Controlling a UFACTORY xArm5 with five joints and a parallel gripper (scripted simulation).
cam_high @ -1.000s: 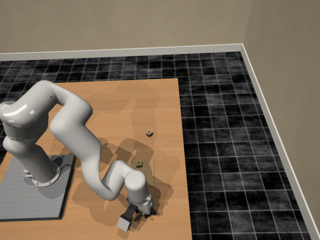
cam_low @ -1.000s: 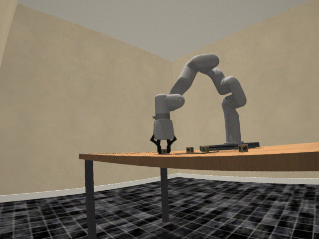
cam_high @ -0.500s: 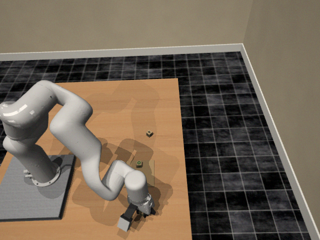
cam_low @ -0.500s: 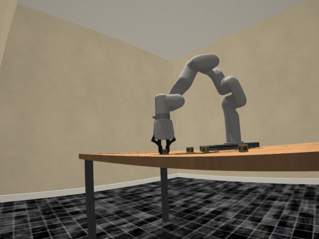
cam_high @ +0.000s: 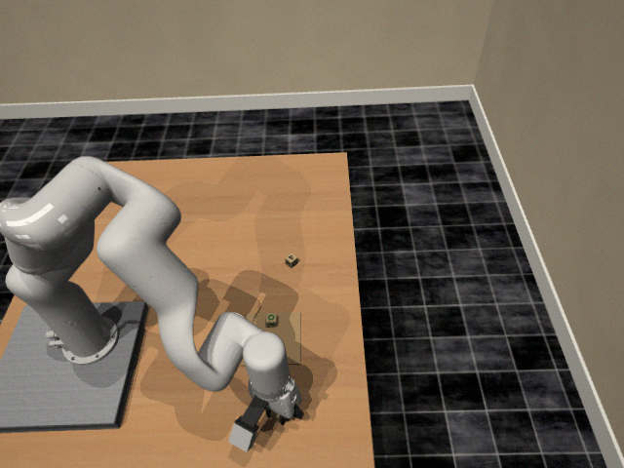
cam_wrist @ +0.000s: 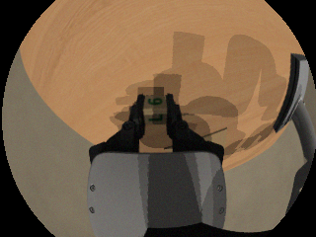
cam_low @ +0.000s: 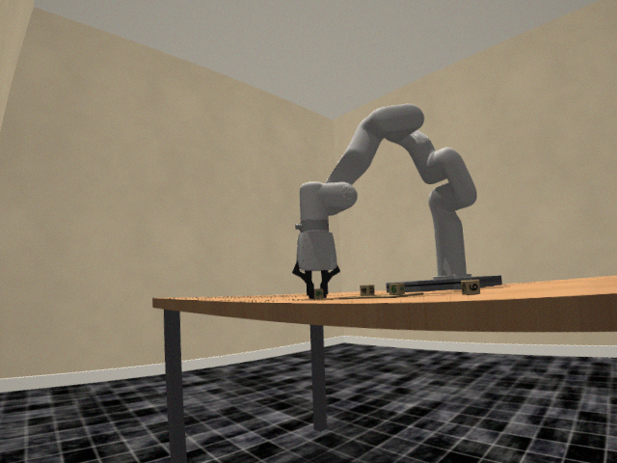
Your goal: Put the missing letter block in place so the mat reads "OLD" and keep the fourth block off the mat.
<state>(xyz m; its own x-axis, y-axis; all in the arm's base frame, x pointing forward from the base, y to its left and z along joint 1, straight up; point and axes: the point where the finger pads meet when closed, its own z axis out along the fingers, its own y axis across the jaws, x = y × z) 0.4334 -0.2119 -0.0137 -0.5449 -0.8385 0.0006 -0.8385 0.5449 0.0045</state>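
My gripper is now 10 mm past the tan mat, 190 mm to the right of it and 20 mm above it.
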